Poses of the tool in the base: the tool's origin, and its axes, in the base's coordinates. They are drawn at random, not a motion.
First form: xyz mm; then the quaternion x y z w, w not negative.
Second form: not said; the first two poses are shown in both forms.
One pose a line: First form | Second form
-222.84 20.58 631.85 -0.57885 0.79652 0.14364 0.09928 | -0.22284 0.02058 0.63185 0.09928 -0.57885 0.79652 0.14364
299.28 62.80 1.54 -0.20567 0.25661 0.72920 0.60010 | 0.29928 0.06280 0.00154 0.60010 -0.20567 0.25661 0.72920
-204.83 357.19 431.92 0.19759 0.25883 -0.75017 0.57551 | -0.20483 0.35719 0.43192 0.57551 0.19759 0.25883 -0.75017
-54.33 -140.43 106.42 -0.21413 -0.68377 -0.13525 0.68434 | -0.05433 -0.14043 0.10642 0.68434 -0.21413 -0.68377 -0.13525
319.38 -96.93 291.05 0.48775 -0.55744 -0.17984 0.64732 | 0.31938 -0.09693 0.29105 0.64732 0.48775 -0.55744 -0.17984
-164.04 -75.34 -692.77 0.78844 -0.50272 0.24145 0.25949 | -0.16404 -0.07534 -0.69277 0.25949 0.78844 -0.50272 0.24145
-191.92 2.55 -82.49 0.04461 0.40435 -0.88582 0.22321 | -0.19192 0.00255 -0.08249 0.22321 0.04461 0.40435 -0.88582
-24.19 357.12 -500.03 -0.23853 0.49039 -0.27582 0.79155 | -0.02419 0.35712 -0.50003 0.79155 -0.23853 0.49039 -0.27582
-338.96 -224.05 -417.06 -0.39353 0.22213 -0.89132 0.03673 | -0.33896 -0.22405 -0.41706 0.03673 -0.39353 0.22213 -0.89132
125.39 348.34 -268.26 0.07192 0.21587 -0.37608 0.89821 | 0.12539 0.34834 -0.26826 0.89821 0.07192 0.21587 -0.37608
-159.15 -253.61 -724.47 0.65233 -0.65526 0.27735 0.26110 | -0.15915 -0.25361 -0.72447 0.26110 0.65233 -0.65526 0.27735
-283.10 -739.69 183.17 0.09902 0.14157 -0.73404 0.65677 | -0.28310 -0.73969 0.18317 0.65677 0.09902 0.14157 -0.73404
